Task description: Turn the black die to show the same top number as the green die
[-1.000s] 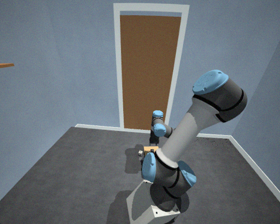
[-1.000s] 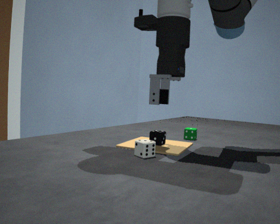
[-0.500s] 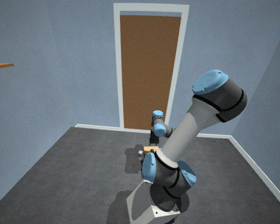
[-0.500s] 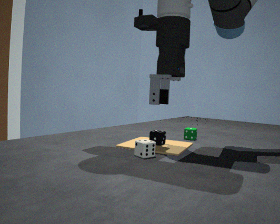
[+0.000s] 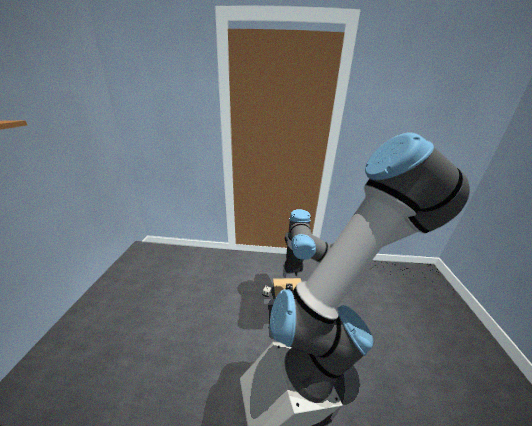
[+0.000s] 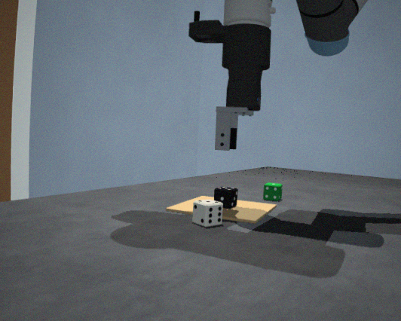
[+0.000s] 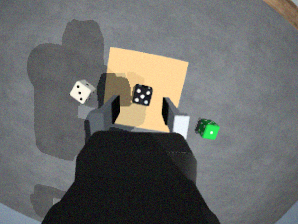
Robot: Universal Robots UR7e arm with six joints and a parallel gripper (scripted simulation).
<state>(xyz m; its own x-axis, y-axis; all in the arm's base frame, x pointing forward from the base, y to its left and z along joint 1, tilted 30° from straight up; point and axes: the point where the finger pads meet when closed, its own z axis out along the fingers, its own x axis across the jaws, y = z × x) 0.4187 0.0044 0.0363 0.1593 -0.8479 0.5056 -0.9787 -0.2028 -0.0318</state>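
My hand is 90 mm above the black die. The rest, counted from my hand: white die: 110 mm to the left, 100 mm below, 20 mm behind; then tan mat: 110 mm below; then green die: 150 mm to the right, 100 mm below, 50 mm behind.
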